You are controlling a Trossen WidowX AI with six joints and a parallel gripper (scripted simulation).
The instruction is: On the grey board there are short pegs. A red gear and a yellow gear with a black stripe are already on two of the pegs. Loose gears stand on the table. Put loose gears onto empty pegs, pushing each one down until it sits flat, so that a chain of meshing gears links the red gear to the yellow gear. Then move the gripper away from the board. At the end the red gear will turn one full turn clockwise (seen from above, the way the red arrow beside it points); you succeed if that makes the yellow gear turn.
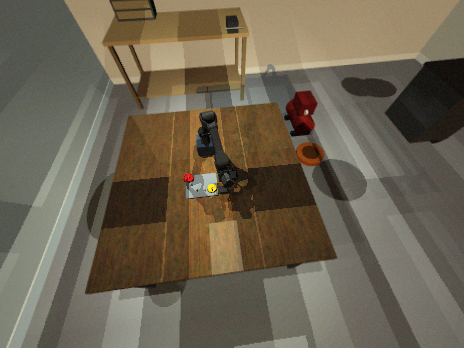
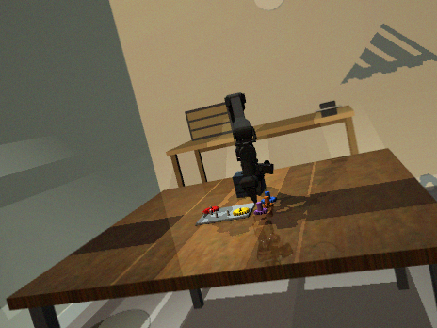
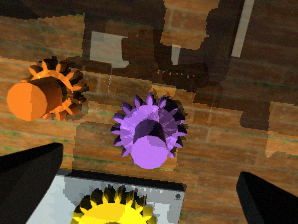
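My gripper tip is 40 mm above the purple gear. The rest, counted from my gripper tip: yellow gear: 20 mm behind, 80 mm to the right, 40 mm below; blue gear: 140 mm behind, 20 mm to the left, 40 mm below; orange gear: 70 mm behind, 20 mm to the left, 40 mm below.
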